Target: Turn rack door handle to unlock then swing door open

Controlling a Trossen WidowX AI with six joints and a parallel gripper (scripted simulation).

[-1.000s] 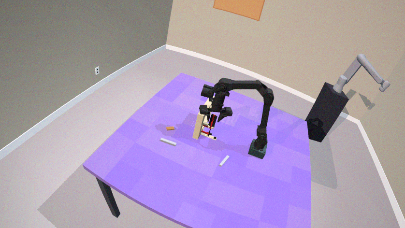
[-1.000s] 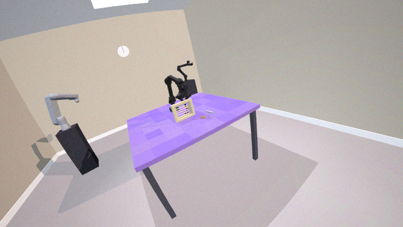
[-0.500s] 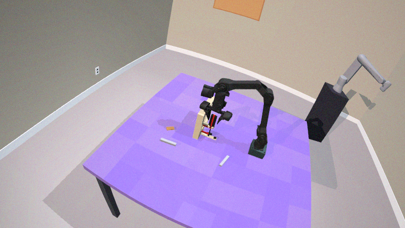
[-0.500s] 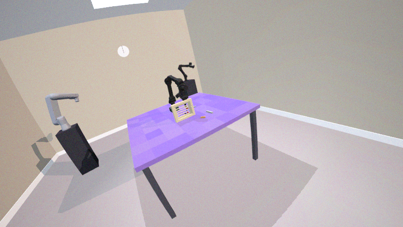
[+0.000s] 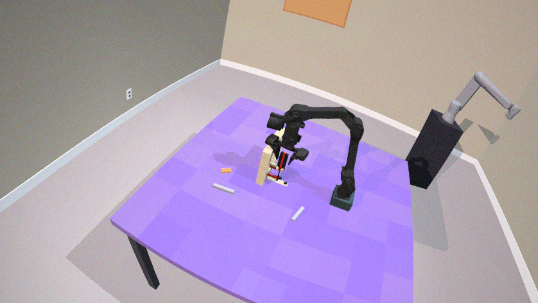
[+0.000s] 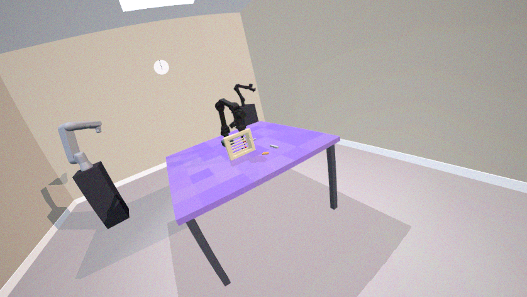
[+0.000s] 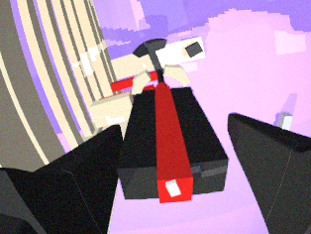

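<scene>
The handle is 3 cm below my gripper tip and 1 cm to the right of it. Also, from my gripper tip: grey bar 22 cm ahead, 14 cm to the left, 13 cm below; small orange block 25 cm ahead, 13 cm below, 2 cm to the left.
</scene>
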